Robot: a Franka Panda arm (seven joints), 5 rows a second.
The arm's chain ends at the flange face. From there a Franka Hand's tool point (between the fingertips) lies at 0.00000 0.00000 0.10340 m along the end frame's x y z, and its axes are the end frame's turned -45 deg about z.
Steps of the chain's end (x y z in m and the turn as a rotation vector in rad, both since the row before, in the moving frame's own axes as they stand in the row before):
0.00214 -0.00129 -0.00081 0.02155 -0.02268 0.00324
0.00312 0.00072 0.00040 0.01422 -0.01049 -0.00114
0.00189 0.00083 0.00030 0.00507 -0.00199 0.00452
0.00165 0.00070 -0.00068 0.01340 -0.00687 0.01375
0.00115 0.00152 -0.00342 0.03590 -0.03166 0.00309
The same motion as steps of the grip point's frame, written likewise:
0.00235 -0.00263 -0.00086 0.03128 -0.00080 0.00324
0.00197 0.00091 0.00038 0.01747 0.00264 -0.00114
0.00098 0.00141 0.00030 0.00499 0.00218 0.00452
0.00116 0.00018 -0.00069 0.01433 0.00462 0.01375
0.00006 -0.00305 -0.00354 0.04777 0.00300 0.00309

